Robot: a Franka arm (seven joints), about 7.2 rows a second.
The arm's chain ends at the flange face. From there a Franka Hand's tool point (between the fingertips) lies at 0.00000 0.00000 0.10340 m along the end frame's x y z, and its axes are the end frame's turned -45 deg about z.
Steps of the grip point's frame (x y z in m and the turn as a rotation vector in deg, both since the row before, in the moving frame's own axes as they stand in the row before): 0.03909, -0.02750, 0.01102, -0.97, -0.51, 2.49; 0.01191, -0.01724, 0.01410, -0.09, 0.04, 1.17; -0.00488, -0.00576, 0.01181, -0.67, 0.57, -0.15; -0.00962, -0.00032, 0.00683, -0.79, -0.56, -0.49; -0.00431, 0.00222, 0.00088, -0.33, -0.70, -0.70; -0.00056, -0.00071, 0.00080, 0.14, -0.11, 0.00; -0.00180, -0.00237, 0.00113, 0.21, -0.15, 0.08
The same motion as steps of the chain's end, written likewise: 0.00765, -0.04899, 0.01104, -1.05, 0.33, 2.49; -0.00393, -0.02068, 0.01410, -0.04, 0.09, 1.17; -0.00911, -0.00075, 0.01182, -0.07, 0.88, -0.15; -0.00733, 0.00485, 0.00684, -0.95, 0.16, -0.49; -0.00101, 0.00330, 0.00089, -0.73, -0.26, -0.70; -0.00058, -0.00007, 0.00080, 0.02, -0.18, 0.00; -0.00249, -0.00033, 0.00113, 0.04, -0.25, 0.08
